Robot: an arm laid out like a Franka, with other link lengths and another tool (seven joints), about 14 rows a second.
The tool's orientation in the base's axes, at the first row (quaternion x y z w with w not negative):
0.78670 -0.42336 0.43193 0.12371
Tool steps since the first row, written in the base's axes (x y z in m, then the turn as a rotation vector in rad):
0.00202 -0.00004 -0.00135 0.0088 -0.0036 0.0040
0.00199 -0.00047 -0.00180 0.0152 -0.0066 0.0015
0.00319 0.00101 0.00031 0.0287 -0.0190 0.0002
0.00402 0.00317 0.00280 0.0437 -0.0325 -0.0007
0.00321 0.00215 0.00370 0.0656 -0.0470 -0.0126
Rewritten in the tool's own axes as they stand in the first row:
-0.00049 -0.00131 0.00199 0.0075 -0.0053 0.0047
-0.00061 -0.00094 0.00248 0.0089 -0.0080 0.0115
0.00053 -0.00314 0.00108 0.0185 -0.0106 0.0270
0.00150 -0.00552 -0.00114 0.0294 -0.0138 0.0438
0.00256 -0.00443 -0.00157 0.0340 -0.0198 0.0716

